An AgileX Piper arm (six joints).
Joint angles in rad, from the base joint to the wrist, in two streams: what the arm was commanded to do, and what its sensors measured. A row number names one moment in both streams.
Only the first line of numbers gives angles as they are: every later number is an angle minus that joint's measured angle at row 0.
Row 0, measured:
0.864 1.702 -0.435 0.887 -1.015 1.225
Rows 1 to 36, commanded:
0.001 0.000 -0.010 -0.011 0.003 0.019
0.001 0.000 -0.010 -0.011 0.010 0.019
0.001 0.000 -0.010 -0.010 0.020 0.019
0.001 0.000 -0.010 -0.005 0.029 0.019
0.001 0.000 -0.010 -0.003 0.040 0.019
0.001 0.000 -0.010 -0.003 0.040 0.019
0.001 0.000 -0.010 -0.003 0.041 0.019
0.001 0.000 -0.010 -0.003 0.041 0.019
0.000 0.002 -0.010 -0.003 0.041 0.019
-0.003 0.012 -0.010 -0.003 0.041 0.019
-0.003 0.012 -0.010 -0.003 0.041 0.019
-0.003 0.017 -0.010 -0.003 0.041 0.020
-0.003 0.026 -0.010 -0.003 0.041 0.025
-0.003 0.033 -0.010 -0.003 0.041 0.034
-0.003 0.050 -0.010 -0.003 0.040 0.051
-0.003 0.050 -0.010 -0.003 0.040 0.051
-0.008 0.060 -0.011 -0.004 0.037 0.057
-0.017 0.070 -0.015 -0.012 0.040 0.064
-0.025 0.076 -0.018 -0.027 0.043 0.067
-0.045 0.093 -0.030 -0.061 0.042 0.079
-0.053 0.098 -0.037 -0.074 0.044 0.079
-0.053 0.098 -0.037 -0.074 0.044 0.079
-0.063 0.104 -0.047 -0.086 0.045 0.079
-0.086 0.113 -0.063 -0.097 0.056 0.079
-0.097 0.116 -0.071 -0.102 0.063 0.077
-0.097 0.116 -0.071 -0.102 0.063 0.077
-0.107 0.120 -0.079 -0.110 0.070 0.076
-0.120 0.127 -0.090 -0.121 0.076 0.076
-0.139 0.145 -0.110 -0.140 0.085 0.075
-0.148 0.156 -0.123 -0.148 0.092 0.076
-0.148 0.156 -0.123 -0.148 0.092 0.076
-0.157 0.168 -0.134 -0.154 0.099 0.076
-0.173 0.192 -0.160 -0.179 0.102 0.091
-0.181 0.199 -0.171 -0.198 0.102 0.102
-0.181 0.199 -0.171 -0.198 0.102 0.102
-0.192 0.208 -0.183 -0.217 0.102 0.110
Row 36, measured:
-0.167 0.188 -0.151 -0.159 0.093 0.086
